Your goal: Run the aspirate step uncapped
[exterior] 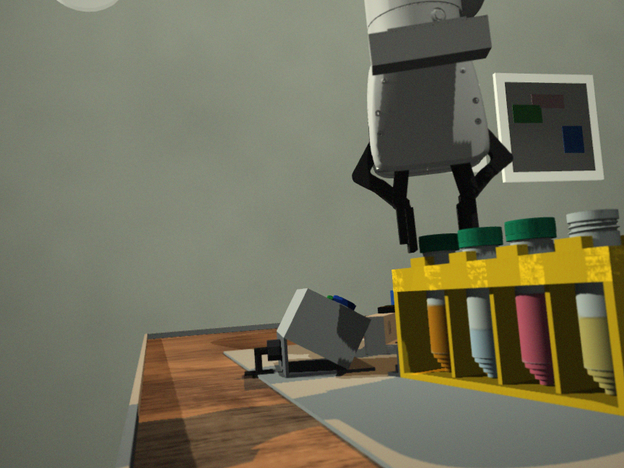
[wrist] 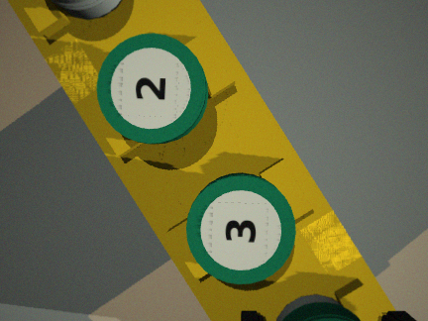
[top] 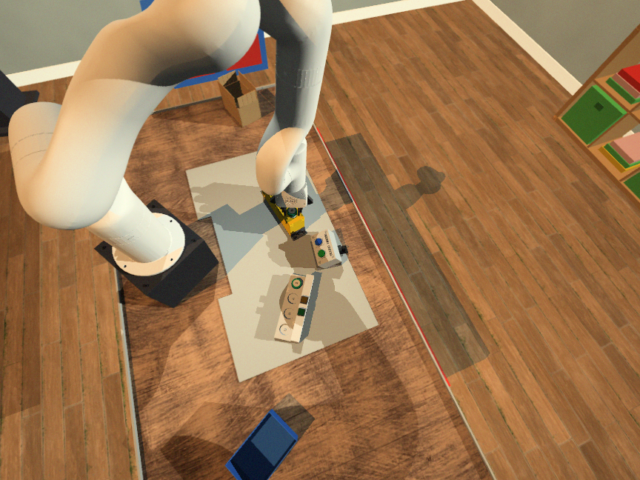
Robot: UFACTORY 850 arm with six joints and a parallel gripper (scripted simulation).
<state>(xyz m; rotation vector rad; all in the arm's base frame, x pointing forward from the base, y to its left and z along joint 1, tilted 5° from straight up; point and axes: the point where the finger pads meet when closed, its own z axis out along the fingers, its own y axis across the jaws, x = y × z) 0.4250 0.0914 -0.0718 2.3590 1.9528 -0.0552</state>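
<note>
Now: the green cap 1 cm below my hand. Also, from my hand: blue cycle key 7 cm ahead, 11 cm to the right, 6 cm below; then grey key housing 9 cm ahead, 13 cm to the right, 8 cm below; then green key 7 cm ahead, 15 cm to the right, 6 cm below.
</note>
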